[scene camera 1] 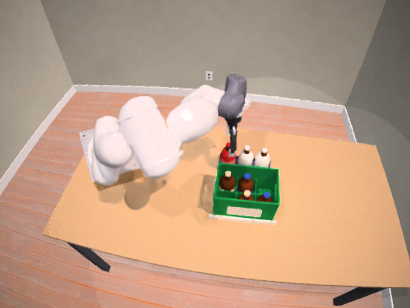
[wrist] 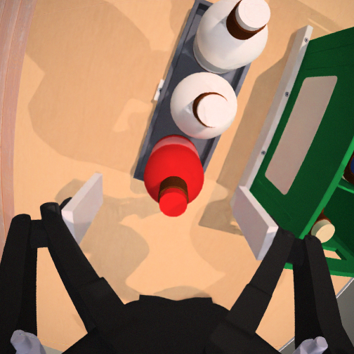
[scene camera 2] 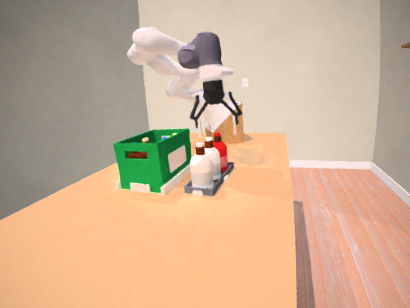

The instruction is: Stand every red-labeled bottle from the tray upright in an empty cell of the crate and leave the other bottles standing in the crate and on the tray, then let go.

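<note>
A red-labeled bottle (scene camera 1: pixel 227 156) (scene camera 2: pixel 221 156) (wrist: pixel 174 165) with a red cap stands upright at one end of the dark tray (scene camera 2: pixel 210 190) (wrist: pixel 161 122). Two white bottles (scene camera 1: pixel 246 158) (scene camera 1: pixel 262 159) (scene camera 2: pixel 202 172) (wrist: pixel 191 112) (wrist: pixel 225 50) stand beside it in a row. The green crate (scene camera 1: pixel 270 210) (scene camera 2: pixel 142 172) (wrist: pixel 341 100) holds several brown bottles (scene camera 1: pixel 227 183) (scene camera 1: pixel 246 184) with cream or blue caps; its back right cell in scene camera 1 looks empty, and the front left one is partly hidden. My gripper (scene camera 1: pixel 233 151) (scene camera 2: pixel 217 131) (wrist: pixel 169 194) is open, its fingertips near the red cap's height or slightly above, touching nothing.
The crate stands close beside the tray, with a white strip (scene camera 1: pixel 242 219) (wrist: pixel 287 94) along its base. In the wrist view the crate wall is near the right finger. The wooden table (scene camera 1: pixel 325 200) (scene camera 2: pixel 150 250) carries both, and the white arm reaches over it.
</note>
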